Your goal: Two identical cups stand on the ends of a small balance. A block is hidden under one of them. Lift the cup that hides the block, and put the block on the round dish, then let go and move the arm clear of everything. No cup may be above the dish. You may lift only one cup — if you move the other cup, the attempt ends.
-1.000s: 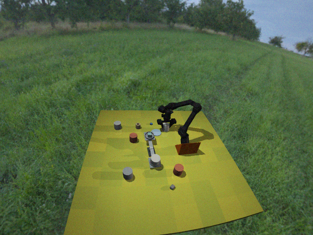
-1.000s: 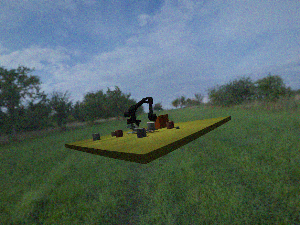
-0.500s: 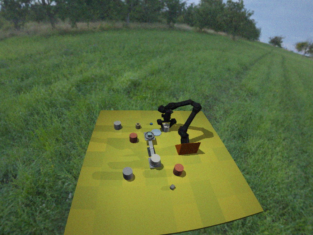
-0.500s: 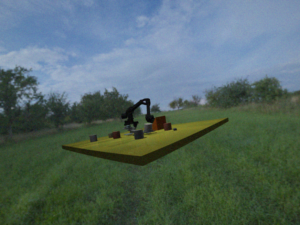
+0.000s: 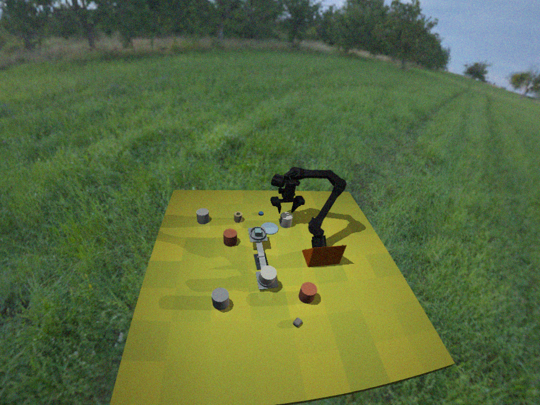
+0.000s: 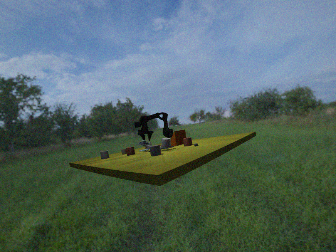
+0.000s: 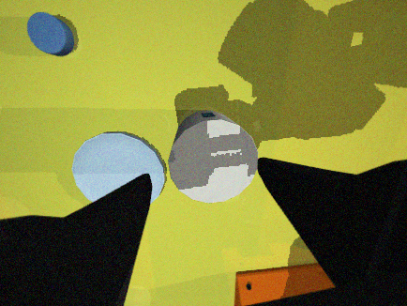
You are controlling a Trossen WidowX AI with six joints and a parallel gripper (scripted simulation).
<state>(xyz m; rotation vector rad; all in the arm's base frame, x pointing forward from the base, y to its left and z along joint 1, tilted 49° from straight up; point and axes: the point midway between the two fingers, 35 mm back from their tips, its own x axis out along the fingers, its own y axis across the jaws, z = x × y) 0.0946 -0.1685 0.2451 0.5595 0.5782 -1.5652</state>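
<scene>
Now: gripper tip 19 cm short of the pale teal block and 14 cm to the right of it. The rest, counted from my gripper tip: tan spool 26 cm ahead, 7 cm to the right, 6 cm below; small balance 20 cm ahead, 27 cm to the left, 6 cm below; pale blue round dish 10 cm ahead, 3 cm to the left, 8 cm below.
</scene>
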